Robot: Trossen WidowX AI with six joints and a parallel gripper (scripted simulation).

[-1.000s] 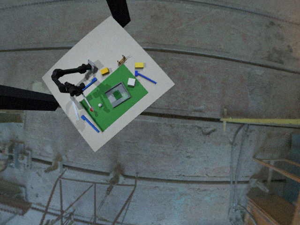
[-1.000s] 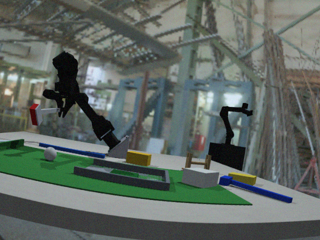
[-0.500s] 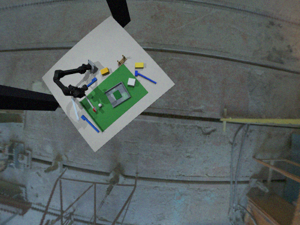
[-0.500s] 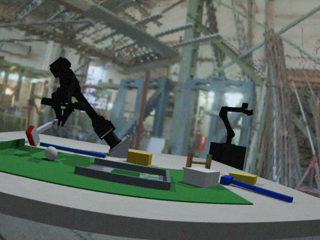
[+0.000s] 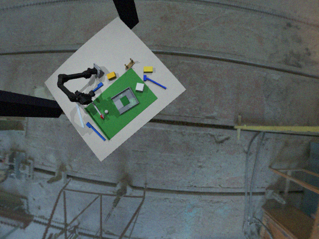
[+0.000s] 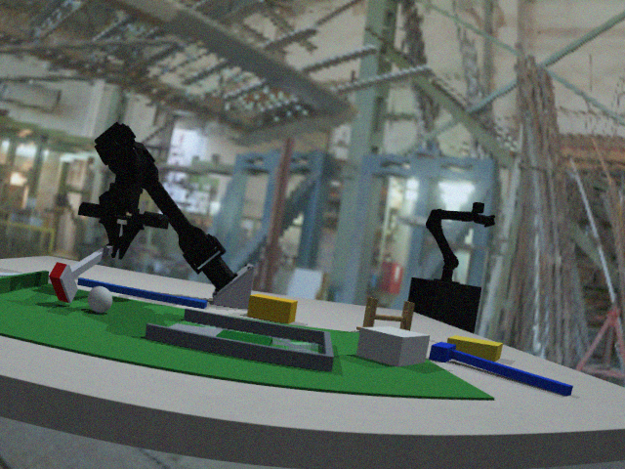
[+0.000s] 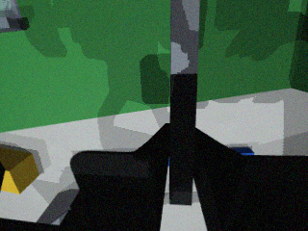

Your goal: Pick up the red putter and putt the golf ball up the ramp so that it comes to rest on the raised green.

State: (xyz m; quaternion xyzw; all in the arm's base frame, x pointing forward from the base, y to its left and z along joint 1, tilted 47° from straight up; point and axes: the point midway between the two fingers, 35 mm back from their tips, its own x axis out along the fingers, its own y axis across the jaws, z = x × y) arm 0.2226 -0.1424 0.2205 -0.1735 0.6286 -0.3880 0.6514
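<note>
Now: the red putter 110 mm ahead of my gripper tip and 30 mm to the right of it. From my gripper tip the other things lie so: white block 310 mm ahead, 460 mm to the left, 50 mm below; white golf ball 210 mm ahead, 60 mm below; white bar 20 mm behind, 270 mm to the right, 80 mm below.
</note>
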